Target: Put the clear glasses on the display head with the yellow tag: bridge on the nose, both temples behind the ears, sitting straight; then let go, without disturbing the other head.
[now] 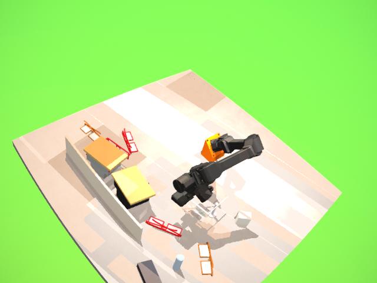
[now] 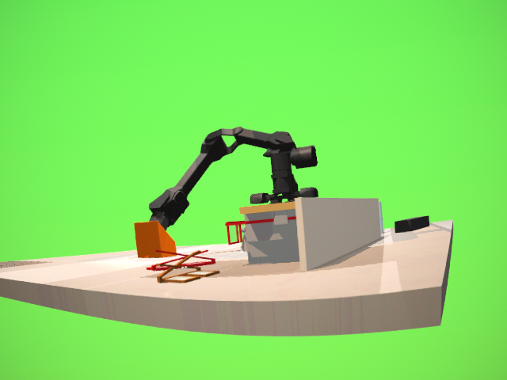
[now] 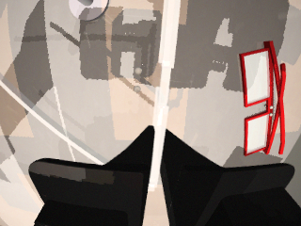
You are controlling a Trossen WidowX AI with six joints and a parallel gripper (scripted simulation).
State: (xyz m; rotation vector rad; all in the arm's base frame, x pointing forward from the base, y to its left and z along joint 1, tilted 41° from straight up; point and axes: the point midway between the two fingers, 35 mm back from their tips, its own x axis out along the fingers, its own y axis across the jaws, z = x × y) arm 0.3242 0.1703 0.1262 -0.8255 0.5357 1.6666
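Right now the peg is 90 mm behind my gripper tip, 80 mm to the left of it and 40 mm below it. Round my gripper tip: pale wall panel 310 mm ahead, 240 mm to the right; then black display head 160 mm ahead, 150 mm to the right; then white cube 200 mm behind, 180 mm to the left, 30 mm below.
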